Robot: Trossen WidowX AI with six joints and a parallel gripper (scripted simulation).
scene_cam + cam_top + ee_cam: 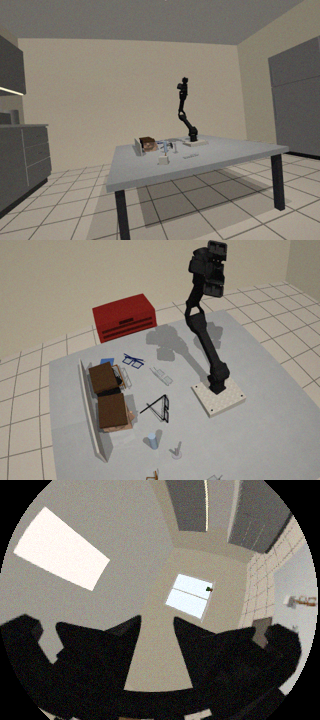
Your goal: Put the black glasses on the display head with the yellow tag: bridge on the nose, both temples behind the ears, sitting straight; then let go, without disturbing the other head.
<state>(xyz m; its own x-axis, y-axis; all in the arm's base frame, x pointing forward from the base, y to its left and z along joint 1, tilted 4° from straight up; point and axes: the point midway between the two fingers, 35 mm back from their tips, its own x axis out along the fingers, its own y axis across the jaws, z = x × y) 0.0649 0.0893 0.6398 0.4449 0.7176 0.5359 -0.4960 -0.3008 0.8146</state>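
Right now the grey peg is 240 mm ahead of my gripper tip, 100 mm to the left of it and 670 mm below it. The rest, counted from my gripper tip: light blue cylinder (300 mm ahead, 10 mm to the left, 640 mm below); then white board (460 mm ahead, 320 mm to the right, 640 mm below).
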